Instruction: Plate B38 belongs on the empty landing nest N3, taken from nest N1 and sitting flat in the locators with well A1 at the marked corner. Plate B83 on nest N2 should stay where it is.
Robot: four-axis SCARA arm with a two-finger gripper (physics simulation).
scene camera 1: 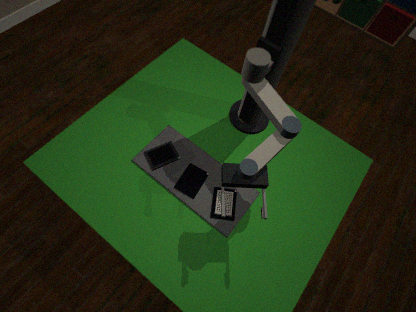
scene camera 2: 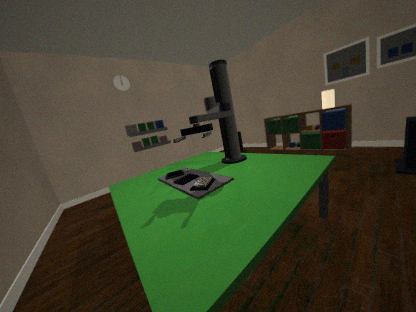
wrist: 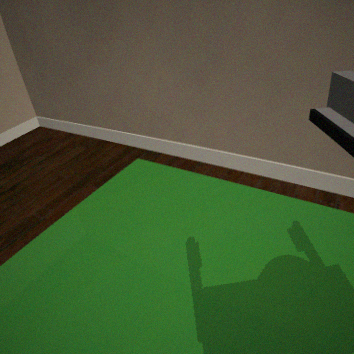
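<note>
A pale plate with a grid of wells (scene camera 1: 218, 202) (scene camera 2: 202, 182) sits in a black nest at the near right end of the grey board (scene camera 1: 242, 207) (scene camera 2: 201, 195). A flat black nest (scene camera 1: 191, 180) (scene camera 2: 186, 179) is in the middle of the board and looks empty. At the far left end, a dark raised plate (scene camera 1: 161, 155) (scene camera 2: 175, 174) appears to sit in another nest. Plate and nest labels and the A1 corner mark are not legible. My gripper (scene camera 1: 244, 215) (scene camera 2: 193, 138) is open and empty, high above the board; one finger overlaps the pale plate in scene camera 1.
The green table (scene camera 1: 310, 200) (scene camera 2: 240, 220) (wrist: 125, 240) carries the arm's dark column (scene camera 1: 250, 107) (scene camera 2: 226, 115) behind the board. The gripper's shadow falls on the green surface. A grey and black part juts in at the right of the wrist view. A shelf unit stands by the wall.
</note>
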